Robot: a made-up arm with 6 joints.
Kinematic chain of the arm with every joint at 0, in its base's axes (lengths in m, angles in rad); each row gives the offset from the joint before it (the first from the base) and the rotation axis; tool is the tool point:
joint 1: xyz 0 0 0.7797 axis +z
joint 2: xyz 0.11 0 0 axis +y
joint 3: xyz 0 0 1.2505 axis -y
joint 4: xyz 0 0 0.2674 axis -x
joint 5: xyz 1.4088 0 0 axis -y
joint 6: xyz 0.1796 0 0 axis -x
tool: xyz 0 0 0
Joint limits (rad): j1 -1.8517..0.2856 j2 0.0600..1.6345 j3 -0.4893..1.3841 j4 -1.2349..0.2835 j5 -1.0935..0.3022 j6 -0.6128..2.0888
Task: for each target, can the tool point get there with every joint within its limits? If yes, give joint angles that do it. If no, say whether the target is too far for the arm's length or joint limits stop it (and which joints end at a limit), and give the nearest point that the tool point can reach.
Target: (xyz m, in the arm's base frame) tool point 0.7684 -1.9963 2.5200
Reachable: yes | joints -1.2083 0.4590 0.7140 -0.2568 -0.2340 0.3917
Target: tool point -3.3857 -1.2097 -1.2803
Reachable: no: too far | nearest point -0.5813 -1.8326 -0.8034 | short by 2.912 m
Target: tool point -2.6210 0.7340 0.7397
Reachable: no: joint limits stop it (at a limit: joint 1, joint 2, joint 3, joint 4, joint 5) | nearest point -0.2291 -0.6332 -0.6289 | short by 3.076 m
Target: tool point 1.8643 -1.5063 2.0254
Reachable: yes | joints -0.6741 0.5820 0.5329 -0.8364 0.0989 0.0345
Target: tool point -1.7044 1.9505 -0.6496
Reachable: no: joint limits stop it (at a limit: joint 1, joint 2, joint 3, joint 5) | nearest point 0.6584 0.3297 -0.6615 | short by 2.865 m
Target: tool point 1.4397 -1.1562 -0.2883
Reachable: yes | joints -0.6814 1.2186 -0.1384 -0.2443 -0.2057 1.4994
